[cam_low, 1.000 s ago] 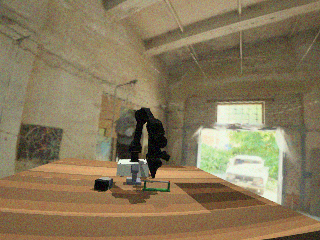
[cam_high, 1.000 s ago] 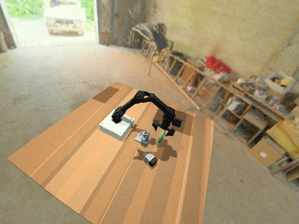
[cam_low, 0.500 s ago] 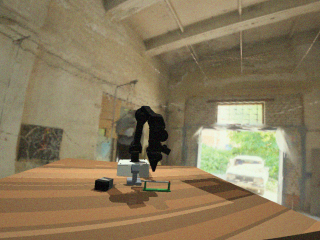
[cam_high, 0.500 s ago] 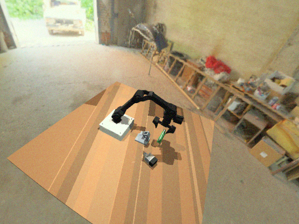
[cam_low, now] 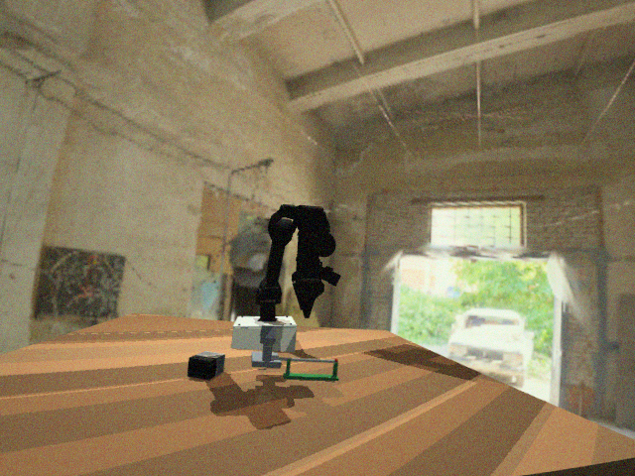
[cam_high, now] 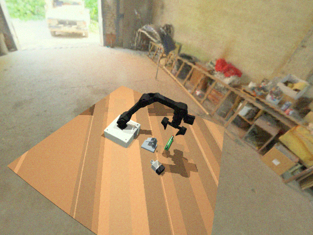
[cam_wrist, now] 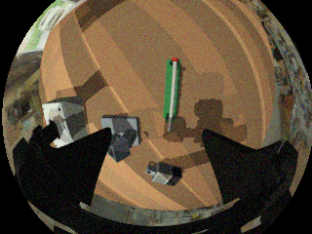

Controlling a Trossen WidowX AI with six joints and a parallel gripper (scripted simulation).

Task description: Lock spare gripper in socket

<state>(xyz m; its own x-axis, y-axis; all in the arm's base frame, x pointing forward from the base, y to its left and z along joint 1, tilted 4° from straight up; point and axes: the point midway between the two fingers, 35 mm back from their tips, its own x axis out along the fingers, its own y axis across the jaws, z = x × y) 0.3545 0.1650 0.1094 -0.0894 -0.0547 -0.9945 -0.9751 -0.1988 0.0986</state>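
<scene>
Right now my gripper tip is 220 mm to the left of the spare gripper, 140 mm above it and 60 mm short of it. The rest, counted from my gripper tip: green cradle: 140 mm below, 30 mm to the left, 10 mm ahead; then socket: 110 mm below, 100 mm to the right, 80 mm behind.
</scene>
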